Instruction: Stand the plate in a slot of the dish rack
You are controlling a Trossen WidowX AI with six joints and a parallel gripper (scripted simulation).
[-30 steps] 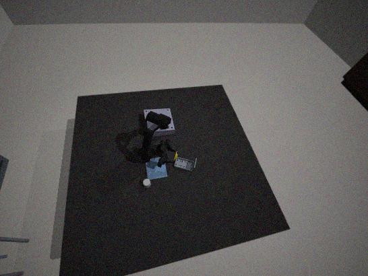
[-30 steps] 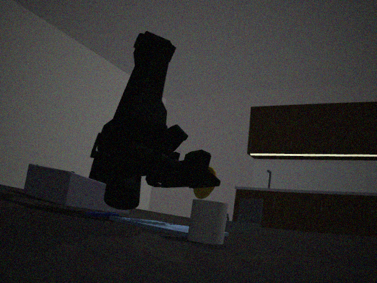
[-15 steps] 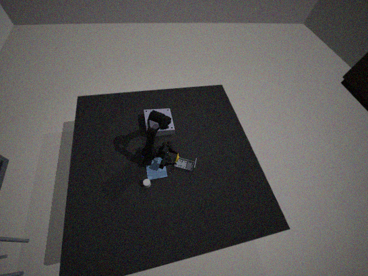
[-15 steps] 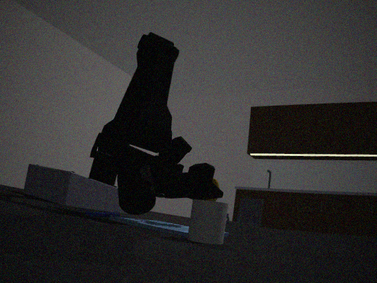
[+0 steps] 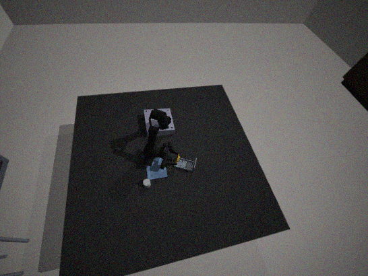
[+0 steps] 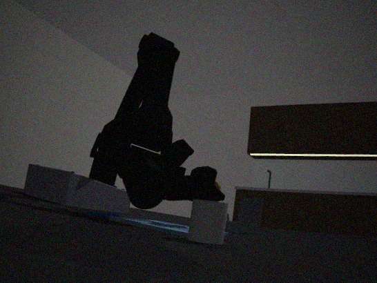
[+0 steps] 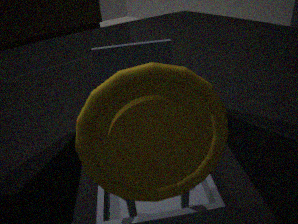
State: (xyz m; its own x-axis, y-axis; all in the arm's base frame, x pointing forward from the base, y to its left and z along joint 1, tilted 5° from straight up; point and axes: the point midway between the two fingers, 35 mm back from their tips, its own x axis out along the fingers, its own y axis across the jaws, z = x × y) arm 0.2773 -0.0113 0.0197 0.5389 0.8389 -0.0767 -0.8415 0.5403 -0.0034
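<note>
Now: the grey dish rack 50 mm below my gripper tip, 40 mm to the left of it and 30 mm ahead of it. Round my gripper tip: blue spoon 180 mm to the right, 120 mm behind, 60 mm below; light blue square mat 150 mm to the right, 70 mm below, 10 mm behind; yellow plate 10 mm to the right.
</note>
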